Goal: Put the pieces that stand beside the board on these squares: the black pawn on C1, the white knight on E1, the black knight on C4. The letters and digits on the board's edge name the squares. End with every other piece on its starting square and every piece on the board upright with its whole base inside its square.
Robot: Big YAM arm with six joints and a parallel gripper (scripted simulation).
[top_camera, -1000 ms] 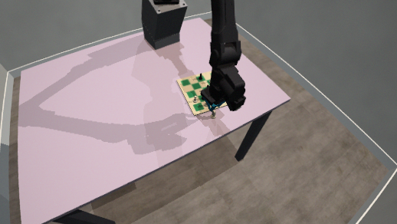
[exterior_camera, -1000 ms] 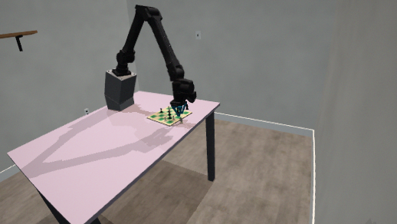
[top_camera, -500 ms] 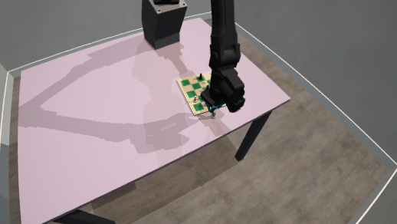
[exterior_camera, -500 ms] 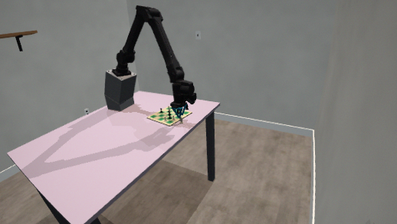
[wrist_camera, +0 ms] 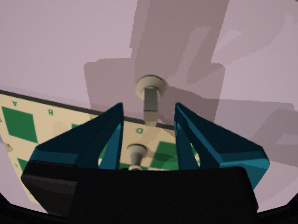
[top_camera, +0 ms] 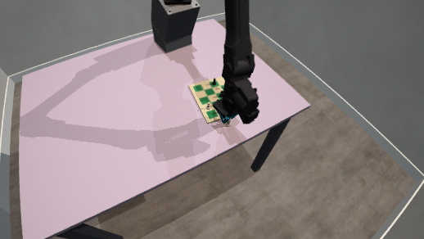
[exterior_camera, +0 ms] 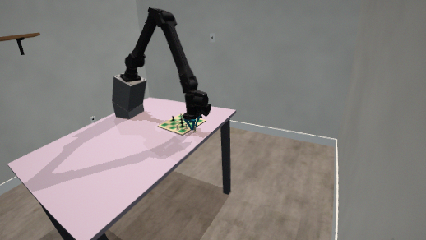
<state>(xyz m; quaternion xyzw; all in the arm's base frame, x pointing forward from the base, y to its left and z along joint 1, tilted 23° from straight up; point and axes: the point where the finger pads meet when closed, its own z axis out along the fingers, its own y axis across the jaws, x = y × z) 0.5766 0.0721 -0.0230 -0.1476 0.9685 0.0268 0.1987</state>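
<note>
Right now the white knight is 10 mm below my hand and 10 mm ahead of it. From my hand the other things lie so: black knight (170 mm to the left, 110 mm behind, 10 mm below); then chessboard (130 mm behind, 30 mm to the left, 20 mm below).
</note>
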